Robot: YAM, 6 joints.
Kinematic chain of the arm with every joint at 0, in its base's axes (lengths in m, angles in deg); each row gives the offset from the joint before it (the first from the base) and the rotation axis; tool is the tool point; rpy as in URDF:
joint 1: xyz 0 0 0.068 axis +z
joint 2: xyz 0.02 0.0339 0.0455 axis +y
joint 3: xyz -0.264 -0.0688 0 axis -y
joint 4: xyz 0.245 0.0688 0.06 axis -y
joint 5: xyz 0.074 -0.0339 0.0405 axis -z
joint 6: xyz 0.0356 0 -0.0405 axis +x
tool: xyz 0 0 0 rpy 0 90 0
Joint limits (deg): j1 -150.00..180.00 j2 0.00..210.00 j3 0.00..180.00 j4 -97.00..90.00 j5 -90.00..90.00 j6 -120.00..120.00
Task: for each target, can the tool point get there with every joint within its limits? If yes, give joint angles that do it. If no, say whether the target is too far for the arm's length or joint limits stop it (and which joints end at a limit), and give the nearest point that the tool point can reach.
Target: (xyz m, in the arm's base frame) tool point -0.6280 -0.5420 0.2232
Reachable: no: too far | nearest point -0.4846 -0.4183 0.1975 | short by 0.191 m
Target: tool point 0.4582 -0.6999 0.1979
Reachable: no: too far | nearest point 0.3519 -0.5376 0.1778 | short by 0.195 m
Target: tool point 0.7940 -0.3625 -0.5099
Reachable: no: too far | nearest point 0.4848 -0.2213 -0.2423 | short by 0.433 m
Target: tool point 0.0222 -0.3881 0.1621
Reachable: yes | joints -89.87 126.31 97.24 -78.81 -36.81 96.48
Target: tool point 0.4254 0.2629 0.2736
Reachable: yes | joints 35.34 136.75 136.63 -62.45 62.51 -77.71
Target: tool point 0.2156 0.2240 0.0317
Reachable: yes | joints 43.64 126.95 30.89 72.46 -21.93 96.59
